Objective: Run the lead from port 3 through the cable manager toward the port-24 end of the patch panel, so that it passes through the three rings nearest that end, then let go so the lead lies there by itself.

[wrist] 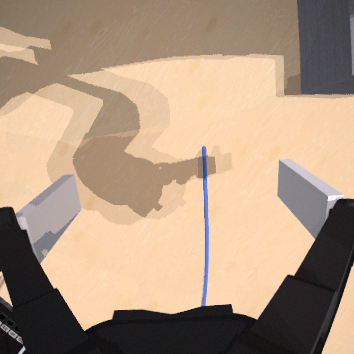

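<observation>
The blue lead (206, 220) runs nearly straight up the middle of the wrist view. Its free end is near the centre, and its lower part goes out of sight behind the gripper's body. My gripper (176, 184) is wide open, with the lead between its two fingers but touching neither, a little nearer the right finger. A small corner of the patch panel (9, 325) shows at the lower left edge, partly covered by the gripper. The rings of the cable manager cannot be made out, and the lead's plugged end is hidden.
A dark grey box-like object (325, 50) stands at the upper right corner. The light wooden table top (245, 120) lies under the gripper and the lead. The arm's shadow falls across the left and middle of the table, reaching the lead near its free end.
</observation>
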